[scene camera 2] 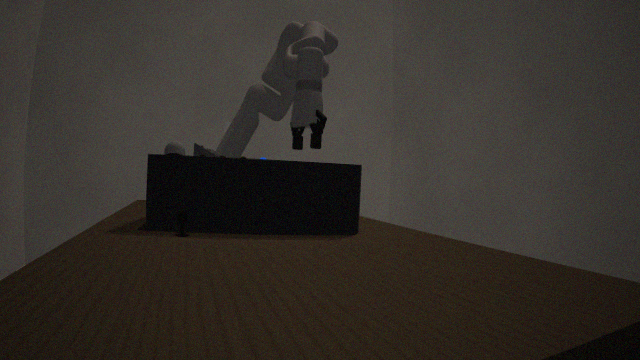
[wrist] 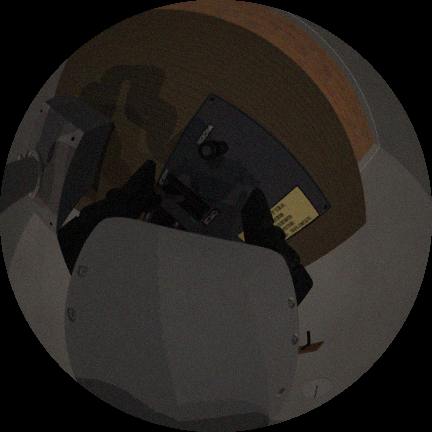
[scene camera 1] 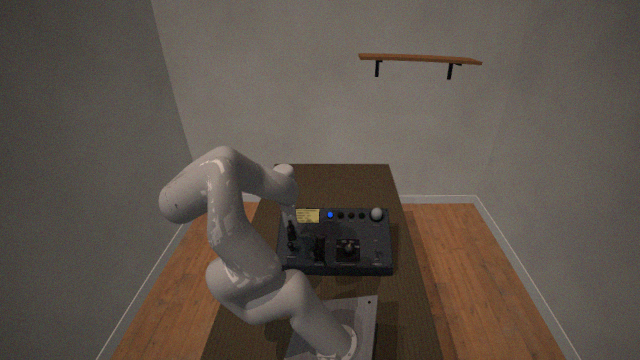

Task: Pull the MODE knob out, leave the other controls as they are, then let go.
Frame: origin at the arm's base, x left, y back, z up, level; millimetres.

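Seen in the pictures: gripper, fingertip midpoint: [scene camera 2: 306, 149] [wrist: 201, 186] [scene camera 1: 290, 232]; arm's base, origin of the base link: [scene camera 1: 337, 345].
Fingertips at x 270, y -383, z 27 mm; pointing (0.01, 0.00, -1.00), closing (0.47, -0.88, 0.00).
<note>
Pixels of each thing's middle, then the offset from my fingertips to it. "pt": a spot on its surface instead. Level surfaces: height alone.
- MODE knob, body centre: [wrist: 214, 148] [scene camera 1: 291, 246] dz -92, dx +10, dy -3 mm
- dark control box, body centre: [wrist: 197, 222] [scene camera 2: 247, 193] [scene camera 1: 334, 240] dz -126, dx -153, dy -109 mm
- pale label, body centre: [wrist: 204, 134] dz -134, dx +6, dy +18 mm
- blue lamp, surface spot: [scene camera 2: 263, 158] [scene camera 1: 330, 212] pt dz -39, dx -116, dy -198 mm
- black lever, body centre: [wrist: 146, 200] [scene camera 1: 318, 252] dz -64, dx -118, dy +25 mm
- joystick, body centre: [wrist: 161, 231] [scene camera 1: 348, 249] dz -104, dx -225, dy -54 mm
- pale round knob, surface spot: [scene camera 2: 174, 148] pt dz -27, dx -319, dy -250 mm
- yellow status label, surface spot: [wrist: 295, 212] pt dz -56, dx +49, dy -162 mm
- brown table, its level: dz -209 mm
The MODE knob [scene camera 1: 292, 246] [wrist: 208, 150] is a small black round knob near the left end of the dark control box [scene camera 1: 370, 271] [scene camera 2: 250, 200] [wrist: 255, 137], beside a pale label [wrist: 205, 135]. In the wrist view it stands apart from both fingers, beyond the fingertips. How far it stands out is hard to tell in this dim light. My gripper [scene camera 1: 291, 237] [scene camera 2: 306, 145] [wrist: 201, 186] is open and empty, pointing down. In scene camera 2 its fingertips hang clearly above the box top. A blue lamp [scene camera 1: 330, 215] [scene camera 2: 263, 158] is lit on the box.
A black lever [scene camera 1: 320, 248], a joystick [scene camera 1: 349, 247], a small switch [scene camera 1: 378, 255] and a pale round knob [scene camera 1: 376, 214] [scene camera 2: 174, 148] are on the box. A yellow status label [scene camera 1: 307, 216] [wrist: 295, 212] lies at its back left. The box stands on a brown table [scene camera 1: 335, 185] [scene camera 2: 300, 290].
</note>
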